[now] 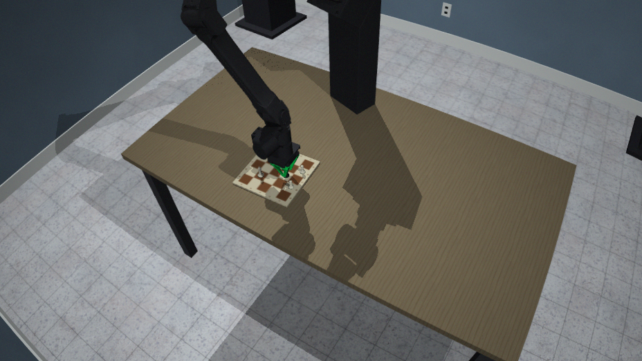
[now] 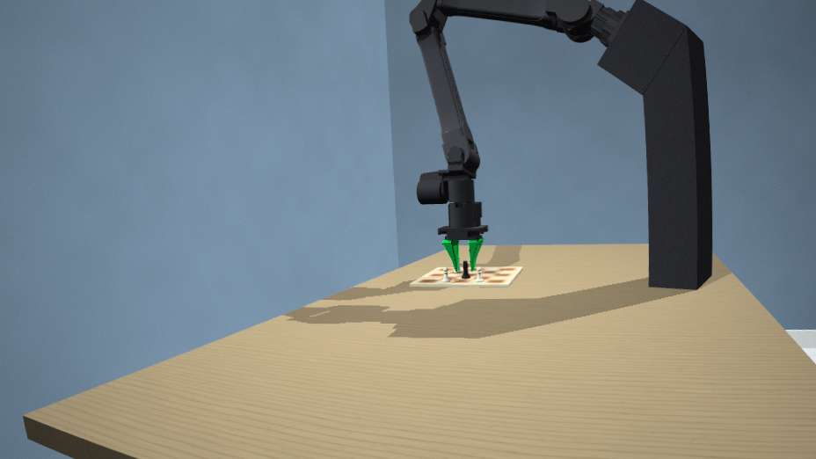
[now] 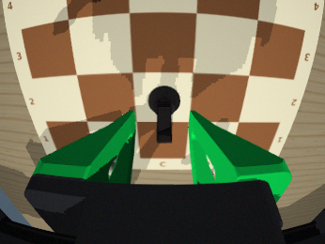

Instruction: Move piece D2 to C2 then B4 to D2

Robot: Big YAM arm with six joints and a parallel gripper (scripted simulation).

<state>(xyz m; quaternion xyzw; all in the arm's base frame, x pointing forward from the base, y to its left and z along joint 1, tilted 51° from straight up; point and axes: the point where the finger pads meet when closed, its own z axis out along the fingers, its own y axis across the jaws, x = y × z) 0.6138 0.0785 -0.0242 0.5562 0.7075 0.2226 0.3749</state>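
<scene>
Now: the black piece 1 cm to the right of my hand and 1 cm below it. Also, from my hand: chessboard 1 cm ahead, 4 cm to the right, 3 cm below; then white pawn 5 cm ahead, 8 cm to the right.
</scene>
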